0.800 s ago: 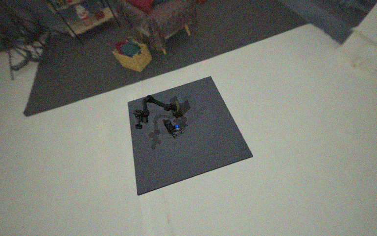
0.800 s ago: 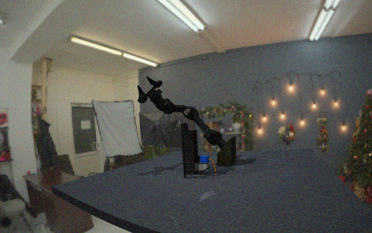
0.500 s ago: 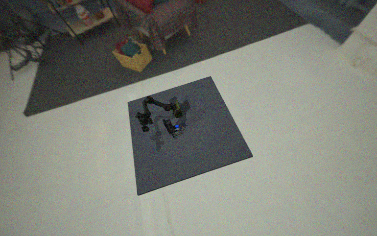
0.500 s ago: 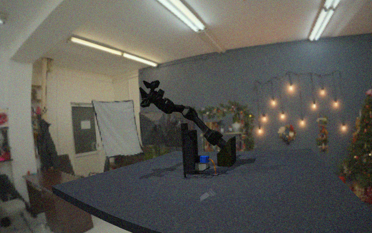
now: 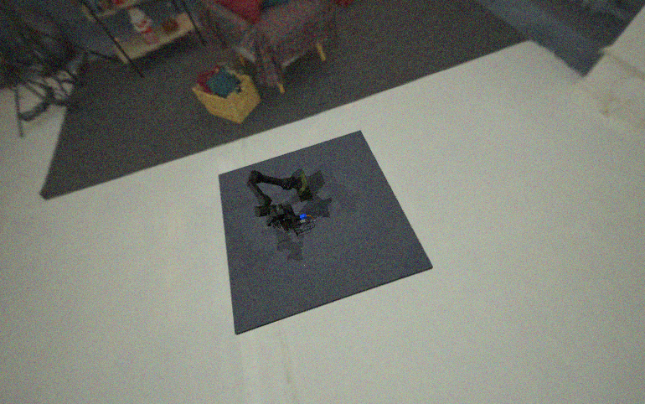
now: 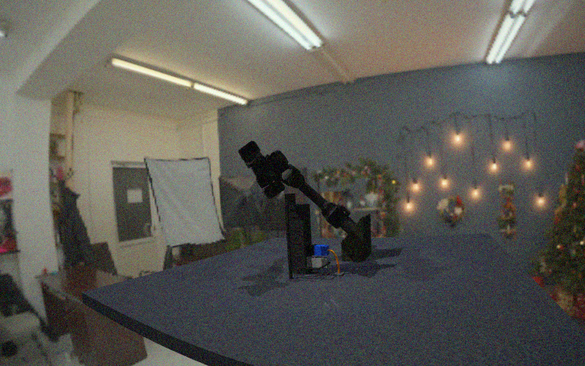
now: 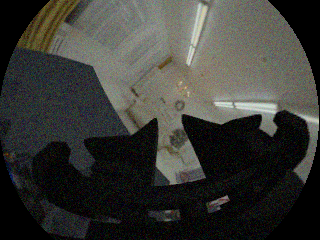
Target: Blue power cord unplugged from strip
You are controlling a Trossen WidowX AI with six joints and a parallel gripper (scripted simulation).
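Now: gripper tip 270 mm above the blue plug, 230 mm past it and 70 mm to the right of it.
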